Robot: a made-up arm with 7 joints.
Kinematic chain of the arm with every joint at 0, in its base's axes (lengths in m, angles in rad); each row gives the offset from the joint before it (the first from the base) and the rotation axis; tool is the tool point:
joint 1: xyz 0 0.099 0 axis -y
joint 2: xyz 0 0.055 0 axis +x
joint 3: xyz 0 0 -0.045 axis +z
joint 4: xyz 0 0 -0.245 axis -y
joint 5: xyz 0 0 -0.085 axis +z
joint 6: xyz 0 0 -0.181 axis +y
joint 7: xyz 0 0 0 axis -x
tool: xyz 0 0 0
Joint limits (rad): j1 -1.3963..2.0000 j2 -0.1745..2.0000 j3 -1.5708..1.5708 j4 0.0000..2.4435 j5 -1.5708..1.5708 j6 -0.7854..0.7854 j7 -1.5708..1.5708
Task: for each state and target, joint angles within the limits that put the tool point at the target. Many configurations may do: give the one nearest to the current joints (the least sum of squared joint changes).
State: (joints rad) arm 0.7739 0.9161 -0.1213 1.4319 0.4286 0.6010 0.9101
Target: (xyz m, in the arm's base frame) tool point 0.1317 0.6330 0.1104
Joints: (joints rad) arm 0.8158 1.3248 0.5168 0.8300 0.4286 0.6010 0.9101
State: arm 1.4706 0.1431 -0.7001 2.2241 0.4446 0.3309 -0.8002
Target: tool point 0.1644 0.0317 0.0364
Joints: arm 1.1421 0.2649 -0.9859 2.3789 0.4446 0.3309 -0.8002
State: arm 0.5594 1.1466 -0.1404 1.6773 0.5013 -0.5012 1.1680
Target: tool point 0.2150 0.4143 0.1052
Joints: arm 0.4916 1.1248 0.4115 1.7652 0.5013 -0.5012 1.1680
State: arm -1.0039 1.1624 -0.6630 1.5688 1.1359 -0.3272 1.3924
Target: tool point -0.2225 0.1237 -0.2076
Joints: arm -1.2621 0.7324 -1.0082 1.9796 1.1359 -0.3272 1.3924
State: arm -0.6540 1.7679 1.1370 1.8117 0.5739 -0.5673 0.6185
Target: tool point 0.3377 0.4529 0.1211
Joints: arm -0.8687 1.9348 1.0266 1.1488 0.5739 -0.5673 0.6185
